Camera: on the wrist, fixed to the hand. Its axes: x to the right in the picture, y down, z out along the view.
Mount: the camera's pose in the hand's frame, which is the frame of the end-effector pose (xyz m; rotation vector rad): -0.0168 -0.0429 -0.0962 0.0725 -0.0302 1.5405
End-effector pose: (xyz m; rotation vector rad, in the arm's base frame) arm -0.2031 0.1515 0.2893 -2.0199 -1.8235 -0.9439
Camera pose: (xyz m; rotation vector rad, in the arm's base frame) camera -0.2719 0.0892 0.3419 -2.4428 0.0562 -0.2930
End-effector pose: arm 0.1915 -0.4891 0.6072 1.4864 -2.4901 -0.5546
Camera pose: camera 0.2674 -0.5138 0.6779 -0.6381 -2.7229 -0.1356
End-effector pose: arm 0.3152 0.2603 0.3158 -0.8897 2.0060 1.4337
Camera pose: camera 0.3554 0.1627 0.3314 -0.8423 -2.2035 -1.5357
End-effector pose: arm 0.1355 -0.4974 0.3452 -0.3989 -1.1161 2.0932
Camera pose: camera 0.2206 -0.4368 0.3236 1.0296 0.4786 -2.2445
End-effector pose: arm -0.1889 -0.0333 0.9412 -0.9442 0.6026 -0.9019
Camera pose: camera -0.2882 -0.0717 0.9343 -0.2088 1.0026 0.4736
